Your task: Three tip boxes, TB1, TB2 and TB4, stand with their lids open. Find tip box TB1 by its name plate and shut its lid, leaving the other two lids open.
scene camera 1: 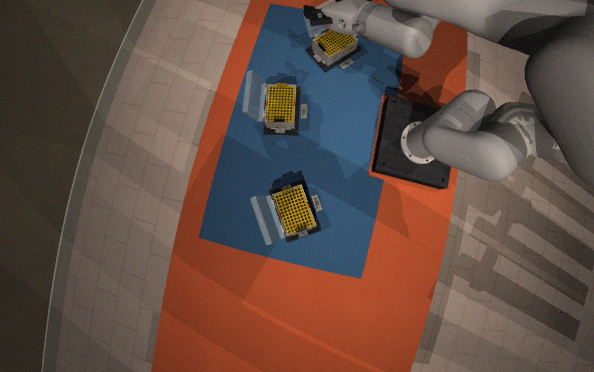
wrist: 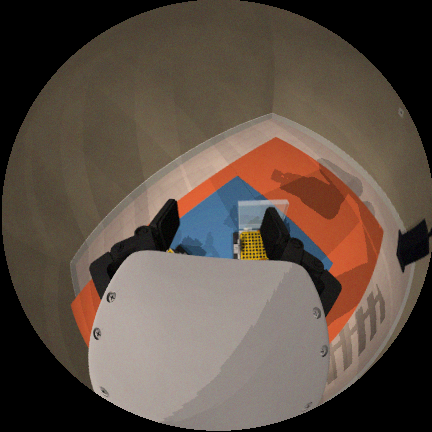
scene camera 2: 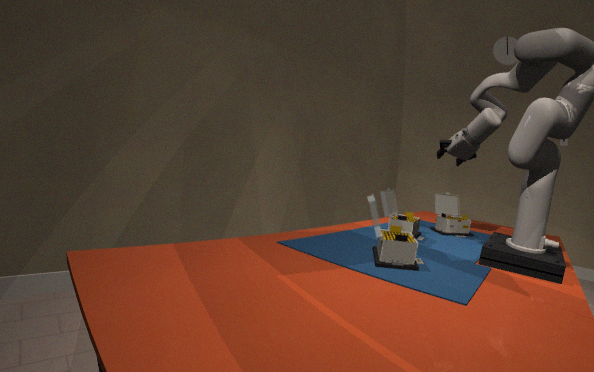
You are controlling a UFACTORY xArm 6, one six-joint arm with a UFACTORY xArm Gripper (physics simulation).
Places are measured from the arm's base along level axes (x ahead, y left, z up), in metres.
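Pixels of known places: gripper, fingertip midpoint: (scene camera 1: 321, 5) (wrist: 220, 214) (scene camera 2: 447, 159); arm's base, link origin: (scene camera 1: 419, 142) (scene camera 2: 525, 247).
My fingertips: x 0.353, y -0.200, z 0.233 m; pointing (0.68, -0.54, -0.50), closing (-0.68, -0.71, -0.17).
Observation:
For each thing: its top centre in the pictures, then the offset to it from my fingertips. "spot": a spot on its surface instead. Level surfaces: height alone.
- far box, top centre: (wrist: 262, 243) (scene camera 1: 335, 37) 0.042 m back, 0.071 m right, 0.209 m down
- middle box, top centre: (scene camera 1: 284, 102) (scene camera 2: 409, 217) 0.059 m ahead, 0.182 m left, 0.218 m down
- far lid, surface spot: (wrist: 250, 212) spot: 0.032 m ahead, 0.098 m right, 0.179 m down
- middle lid, surface spot: (scene camera 1: 254, 96) spot: 0.141 m ahead, 0.193 m left, 0.188 m down
- blue mat, surface height: 0.284 m down
- orange table, surface height: 0.287 m down
Three white tip boxes with yellow tip racks stand with clear lids open: a far box (scene camera 1: 336, 46) (scene camera 2: 452, 225) (wrist: 252, 245), a middle box (scene camera 1: 281, 105) (scene camera 2: 405, 226) and a near box (scene camera 1: 295, 210) (scene camera 2: 398, 251). The far lid (scene camera 2: 447, 204) (wrist: 250, 212), middle lid (scene camera 1: 254, 96) and near lid (scene camera 1: 265, 220) stand upright or lean back. Small name plates (scene camera 1: 346, 63) (scene camera 1: 304, 111) (scene camera 1: 317, 202) lie beside the boxes, too small to read, so I cannot tell which is TB1. My gripper (scene camera 1: 315, 15) (scene camera 2: 451, 158) (wrist: 220, 214) is open and empty, high above the far box's area.
The boxes stand on a blue mat (scene camera 1: 345, 255) (scene camera 2: 325, 245) (wrist: 215, 200) on an orange table (scene camera 1: 300, 320) (scene camera 2: 225, 310) (wrist: 280, 155). The arm's black base plate (scene camera 1: 390, 150) (scene camera 2: 520, 260) stands beside the mat. The gripper housing hides the lower part of the wrist view.

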